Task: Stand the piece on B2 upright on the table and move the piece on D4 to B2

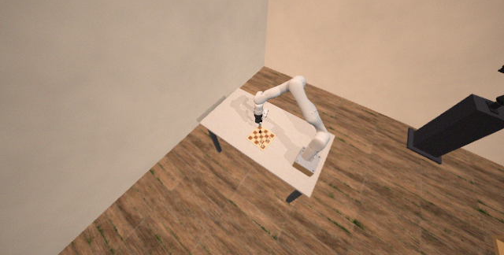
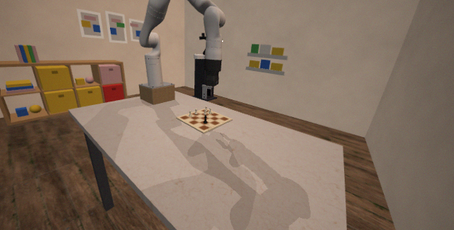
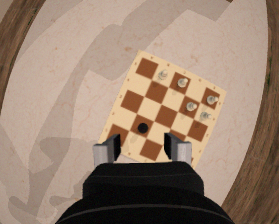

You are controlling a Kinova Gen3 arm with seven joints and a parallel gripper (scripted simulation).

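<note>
My gripper is now 140 mm above the black piece. Round my hand: chessboard: 160 mm below, 40 mm to the left, 40 mm behind.
</note>
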